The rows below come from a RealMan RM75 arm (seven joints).
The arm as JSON. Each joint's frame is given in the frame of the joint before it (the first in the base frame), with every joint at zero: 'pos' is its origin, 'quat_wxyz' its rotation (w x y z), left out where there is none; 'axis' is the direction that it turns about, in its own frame. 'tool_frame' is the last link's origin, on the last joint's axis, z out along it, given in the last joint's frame.
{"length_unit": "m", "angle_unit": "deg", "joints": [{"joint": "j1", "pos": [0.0, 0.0, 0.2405], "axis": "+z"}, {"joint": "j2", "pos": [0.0, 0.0, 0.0], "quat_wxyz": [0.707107, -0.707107, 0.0, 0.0], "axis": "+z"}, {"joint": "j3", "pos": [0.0, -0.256, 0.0], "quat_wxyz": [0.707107, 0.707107, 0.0, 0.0], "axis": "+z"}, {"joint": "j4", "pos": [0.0, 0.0, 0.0], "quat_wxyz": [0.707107, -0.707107, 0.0, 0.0], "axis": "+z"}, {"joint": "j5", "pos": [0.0, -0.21, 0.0], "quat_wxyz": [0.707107, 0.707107, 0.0, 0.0], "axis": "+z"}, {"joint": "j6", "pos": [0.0, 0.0, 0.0], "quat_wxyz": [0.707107, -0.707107, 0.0, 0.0], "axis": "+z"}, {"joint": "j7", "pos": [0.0, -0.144, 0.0], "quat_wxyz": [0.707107, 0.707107, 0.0, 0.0], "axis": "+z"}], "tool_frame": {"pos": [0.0, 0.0, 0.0]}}
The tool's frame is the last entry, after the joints.
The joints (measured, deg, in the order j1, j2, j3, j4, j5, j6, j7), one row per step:
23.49 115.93 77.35 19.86 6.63 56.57 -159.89
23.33 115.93 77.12 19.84 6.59 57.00 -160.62
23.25 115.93 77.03 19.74 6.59 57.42 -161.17
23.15 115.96 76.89 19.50 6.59 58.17 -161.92
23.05 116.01 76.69 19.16 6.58 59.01 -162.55
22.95 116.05 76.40 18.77 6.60 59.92 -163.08
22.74 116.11 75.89 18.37 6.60 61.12 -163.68
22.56 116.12 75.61 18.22 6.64 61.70 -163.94
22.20 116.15 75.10 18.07 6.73 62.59 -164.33
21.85 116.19 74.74 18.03 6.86 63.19 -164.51
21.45 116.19 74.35 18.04 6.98 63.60 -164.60
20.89 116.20 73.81 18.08 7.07 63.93 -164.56
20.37 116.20 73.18 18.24 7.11 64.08 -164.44
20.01 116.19 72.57 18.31 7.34 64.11 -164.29
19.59 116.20 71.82 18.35 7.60 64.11 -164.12
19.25 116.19 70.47 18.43 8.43 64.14 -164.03
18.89 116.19 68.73 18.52 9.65 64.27 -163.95
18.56 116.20 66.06 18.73 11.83 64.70 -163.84
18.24 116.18 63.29 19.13 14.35 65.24 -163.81
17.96 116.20 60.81 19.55 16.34 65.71 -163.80
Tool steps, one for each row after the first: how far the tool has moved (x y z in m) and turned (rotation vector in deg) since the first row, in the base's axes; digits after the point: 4 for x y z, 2 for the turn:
-0.0002 -0.0013 -0.0004 0.12 -0.68 0.47
-0.0002 -0.0022 -0.0003 0.31 -1.15 0.83
-0.0004 -0.0037 -0.0003 0.59 -1.75 1.39
-0.0004 -0.0056 -0.0007 0.78 -2.26 1.95
-0.0004 -0.0077 -0.0012 0.91 -2.68 2.53
-0.0007 -0.0109 -0.0022 0.98 -3.15 3.37
-0.0005 -0.0127 -0.0026 1.02 -3.34 3.72
-0.0002 -0.0160 -0.0034 1.05 -3.58 4.27
0.0003 -0.0186 -0.0039 1.10 -3.58 4.54
0.0013 -0.0213 -0.0045 1.04 -3.58 4.64
0.0031 -0.0250 -0.0057 0.77 -3.53 4.59
0.0043 -0.0283 -0.0073 0.34 -3.46 4.59
0.0055 -0.0307 -0.0087 -0.03 -3.34 4.44
0.0070 -0.0337 -0.0106 -0.54 -3.22 4.23
0.0077 -0.0366 -0.0131 -1.12 -3.02 4.16
0.0080 -0.0399 -0.0161 -1.73 -2.69 4.12
0.0067 -0.0435 -0.0198 -2.34 -1.90 4.35
0.0046 -0.0467 -0.0228 -2.69 -0.93 4.69
0.0021 -0.0499 -0.0264 -3.20 -0.13 5.14

